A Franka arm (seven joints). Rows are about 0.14 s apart.
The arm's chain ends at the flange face. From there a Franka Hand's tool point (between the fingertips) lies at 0.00 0.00 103.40 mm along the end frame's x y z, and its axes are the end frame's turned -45 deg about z.
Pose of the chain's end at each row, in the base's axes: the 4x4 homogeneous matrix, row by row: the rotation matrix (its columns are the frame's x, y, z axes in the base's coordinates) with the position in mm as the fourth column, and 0 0 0 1 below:
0.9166 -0.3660 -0.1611 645.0; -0.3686 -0.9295 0.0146 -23.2; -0.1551 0.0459 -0.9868 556.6; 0 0 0 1
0.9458 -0.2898 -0.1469 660.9; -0.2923 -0.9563 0.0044 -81.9; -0.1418 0.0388 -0.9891 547.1; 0 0 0 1
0.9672 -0.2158 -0.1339 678.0; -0.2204 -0.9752 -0.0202 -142.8; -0.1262 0.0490 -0.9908 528.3; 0 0 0 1
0.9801 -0.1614 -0.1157 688.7; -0.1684 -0.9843 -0.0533 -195.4; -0.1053 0.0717 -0.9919 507.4; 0 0 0 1
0.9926 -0.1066 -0.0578 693.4; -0.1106 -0.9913 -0.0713 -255.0; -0.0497 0.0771 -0.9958 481.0; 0 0 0 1
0.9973 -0.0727 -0.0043 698.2; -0.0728 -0.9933 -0.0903 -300.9; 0.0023 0.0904 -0.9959 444.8; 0 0 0 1
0.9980 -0.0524 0.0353 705.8; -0.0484 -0.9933 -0.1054 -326.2; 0.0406 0.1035 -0.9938 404.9; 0 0 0 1
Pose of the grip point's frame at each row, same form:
0.9069 0.3893 -0.1611 628.3; 0.3966 -0.9179 0.0146 -21.7; -0.1421 -0.0772 -0.9868 454.6; 0 0 0 1
0.8737 0.4639 -0.1469 645.7; 0.4695 -0.8829 0.0044 -81.4; -0.1277 -0.0728 -0.9891 444.8; 0 0 0 1
0.8365 0.5313 -0.1339 664.2; 0.5337 -0.8454 -0.0202 -144.9; -0.1239 -0.0546 -0.9908 425.9; 0 0 0 1
0.8072 0.5789 -0.1157 676.7; 0.5769 -0.8151 -0.0533 -200.9; -0.1252 -0.0238 -0.9919 404.8; 0 0 0 1
0.7773 0.6265 -0.0578 687.4; 0.6227 -0.7792 -0.0713 -262.4; -0.0897 0.0194 -0.9958 378.0; 0 0 0 1
0.7566 0.6538 -0.0043 697.8; 0.6509 -0.7538 -0.0903 -310.2; -0.0623 0.0655 -0.9959 341.8; 0 0 0 1
0.7427 0.6686 0.0353 709.5; 0.6681 -0.7366 -0.1054 -337.1; -0.0445 0.1019 -0.9938 302.1; 0 0 0 1

